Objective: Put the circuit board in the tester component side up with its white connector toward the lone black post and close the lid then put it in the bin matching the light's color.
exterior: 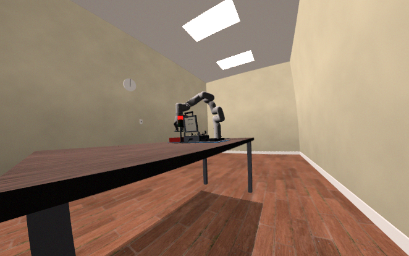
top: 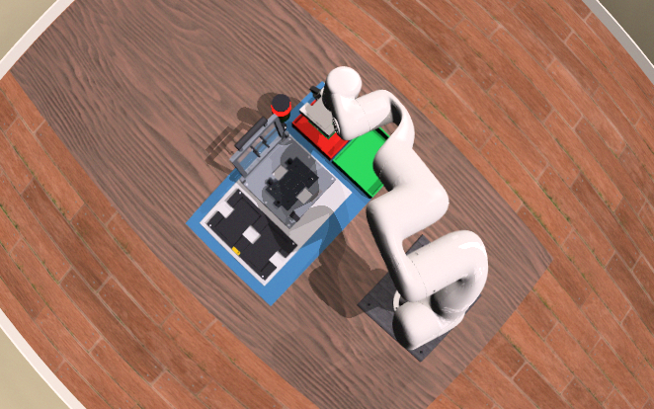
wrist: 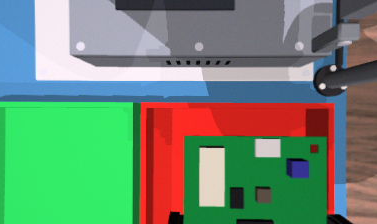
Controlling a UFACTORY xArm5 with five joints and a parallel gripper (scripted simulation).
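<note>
The red bin lies 1 cm to the right of my hand and 11 cm below it. The rest, counted from my hand: green bin (15 cm behind, 11 cm below); then green circuit board (1 cm below); then tester lid (7 cm ahead, 19 cm to the left, 6 cm above).
</note>
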